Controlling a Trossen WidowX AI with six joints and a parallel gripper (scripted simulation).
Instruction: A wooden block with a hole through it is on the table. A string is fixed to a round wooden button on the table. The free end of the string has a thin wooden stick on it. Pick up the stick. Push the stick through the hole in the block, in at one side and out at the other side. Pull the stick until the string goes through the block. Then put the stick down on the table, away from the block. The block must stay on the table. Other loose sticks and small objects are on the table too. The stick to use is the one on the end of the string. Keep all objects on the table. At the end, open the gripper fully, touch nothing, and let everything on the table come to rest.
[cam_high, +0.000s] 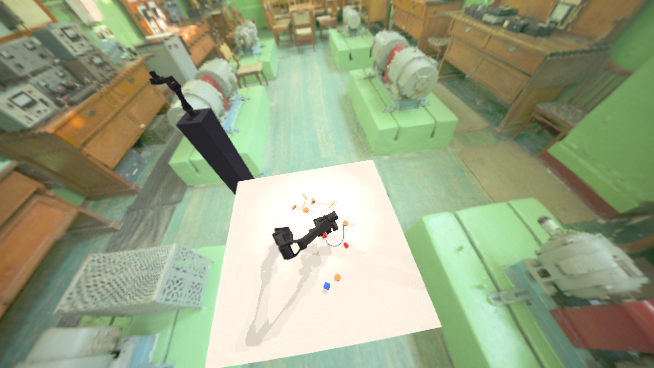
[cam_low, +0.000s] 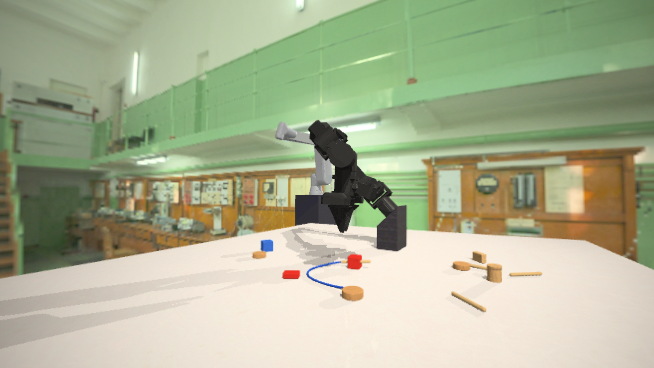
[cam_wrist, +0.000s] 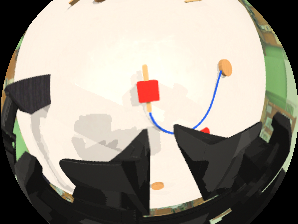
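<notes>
Right now the red cube is 8 cm below my gripper tip, 3 cm to the left of it and 1 cm behind it. Also, from my gripper tip: thin wooden stick: 8 cm below, 1 cm to the left, 1 cm behind; then flat red piece: 14 cm ahead, 8 cm below, 5 cm to the right; then round wooden button: 15 cm ahead, 12 cm to the left, 8 cm below.
</notes>
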